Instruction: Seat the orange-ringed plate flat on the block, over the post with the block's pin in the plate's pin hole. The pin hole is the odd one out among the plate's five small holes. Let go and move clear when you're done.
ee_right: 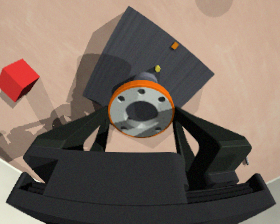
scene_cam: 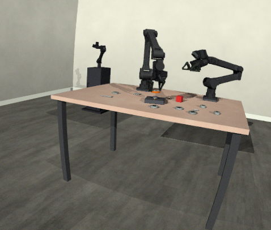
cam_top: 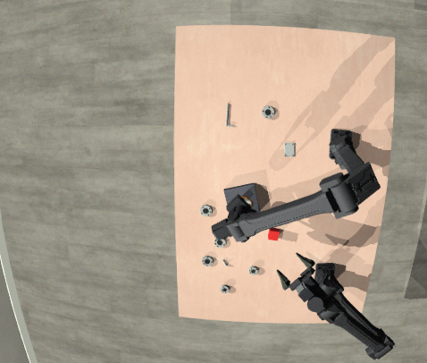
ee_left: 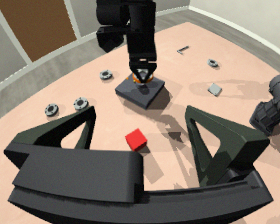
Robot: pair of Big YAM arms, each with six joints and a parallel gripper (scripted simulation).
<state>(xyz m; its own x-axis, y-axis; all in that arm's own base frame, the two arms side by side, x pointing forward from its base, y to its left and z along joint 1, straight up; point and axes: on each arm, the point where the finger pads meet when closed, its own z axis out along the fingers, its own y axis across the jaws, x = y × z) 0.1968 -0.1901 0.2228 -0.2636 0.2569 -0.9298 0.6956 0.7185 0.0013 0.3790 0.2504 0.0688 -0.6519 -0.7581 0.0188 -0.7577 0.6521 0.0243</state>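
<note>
Now: right hand 40 mm short of the dark block, 10 mm to the right of it and 60 mm above it. Also, from my right hand: grey square plate 170 mm behind, 210 mm to the right, 70 mm below; then red cube 130 mm behind, 140 mm to the left, 60 mm below.
</note>
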